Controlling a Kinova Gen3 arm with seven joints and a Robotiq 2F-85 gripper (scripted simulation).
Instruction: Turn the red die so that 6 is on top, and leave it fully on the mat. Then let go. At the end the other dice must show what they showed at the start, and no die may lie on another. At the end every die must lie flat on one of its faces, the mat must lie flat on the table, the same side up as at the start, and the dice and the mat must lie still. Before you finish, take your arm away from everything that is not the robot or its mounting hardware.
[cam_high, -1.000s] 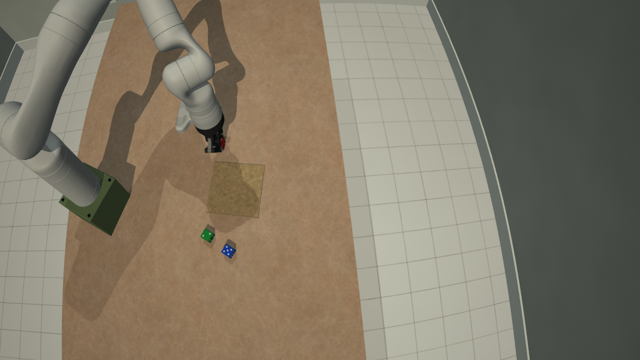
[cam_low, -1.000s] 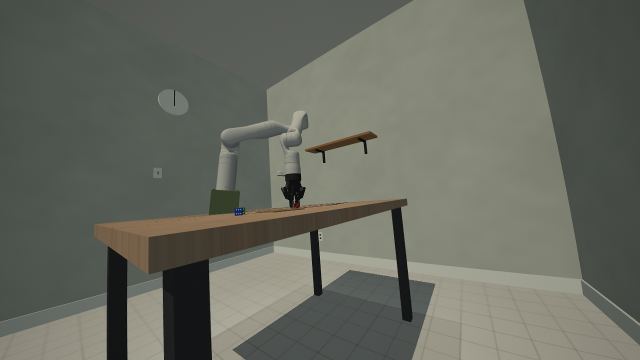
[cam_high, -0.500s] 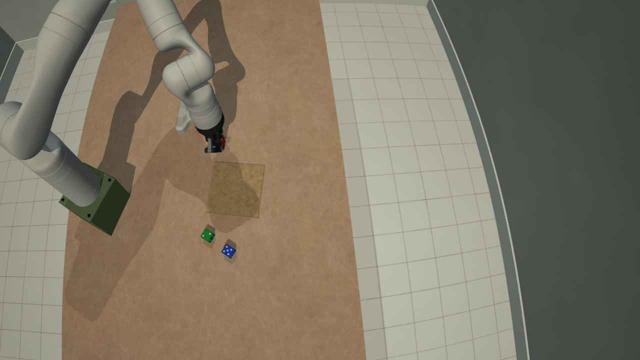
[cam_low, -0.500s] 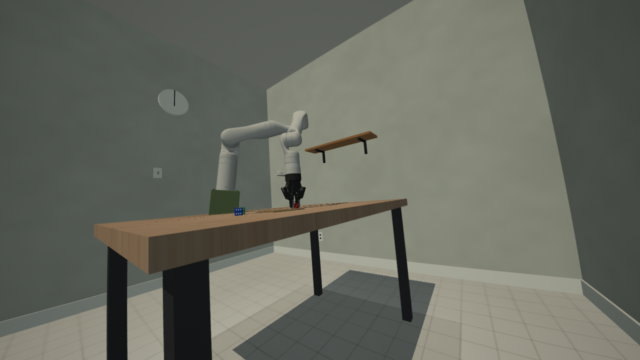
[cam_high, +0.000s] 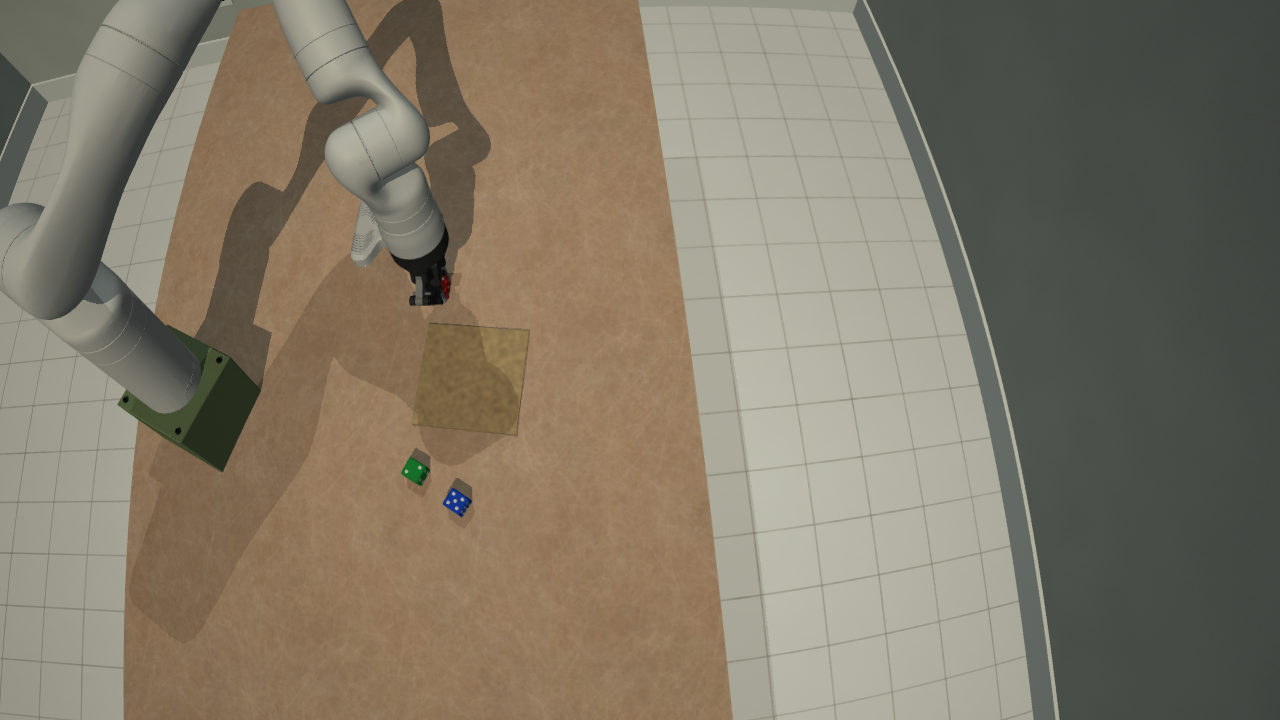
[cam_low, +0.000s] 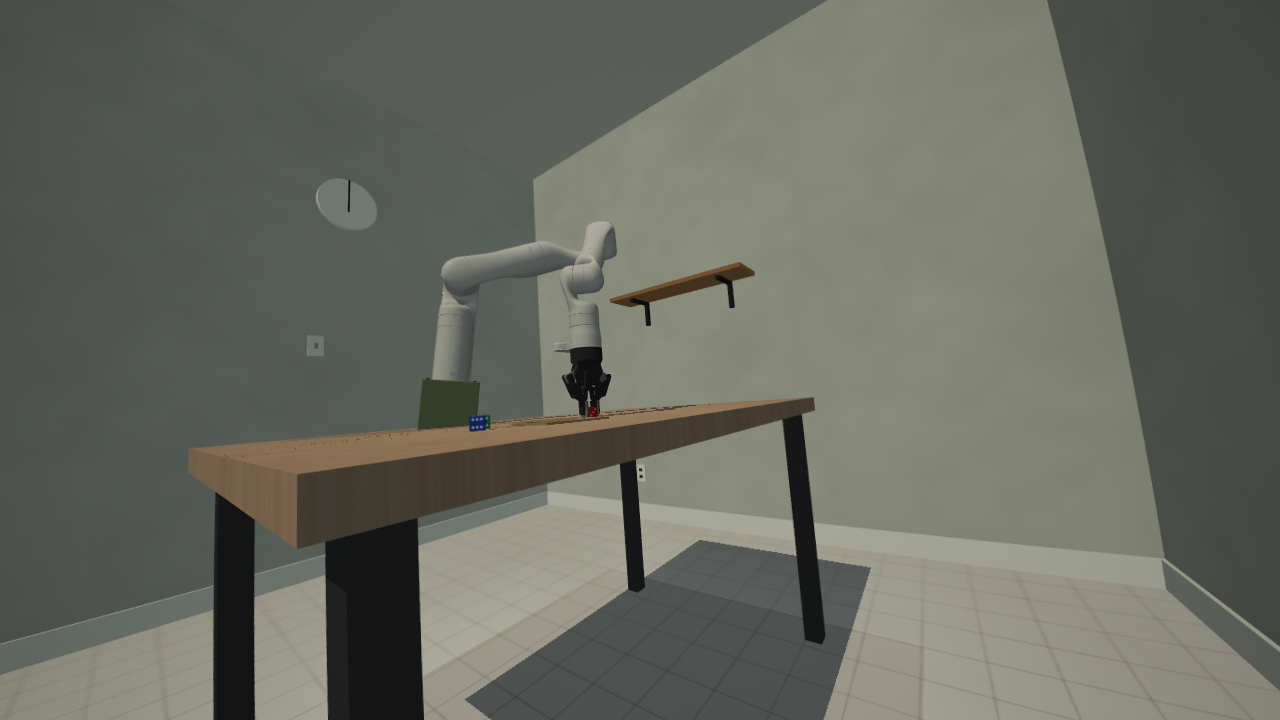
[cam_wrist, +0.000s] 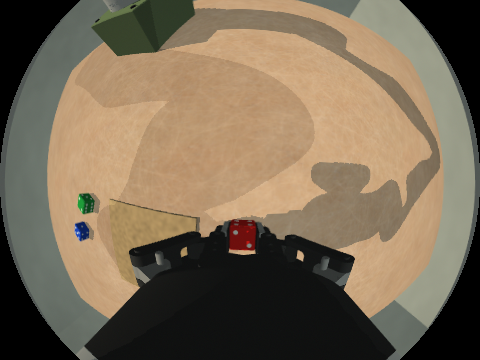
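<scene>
Now: hand 120 mm to the left of the tan mat, 60 mm short of it and 20 mm above it. Also, from my hand: red die (10 mm below); green die (250 mm to the right, 10 mm below, 10 mm ahead); blue die (290 mm to the right, 70 mm ahead, 10 mm below).
</scene>
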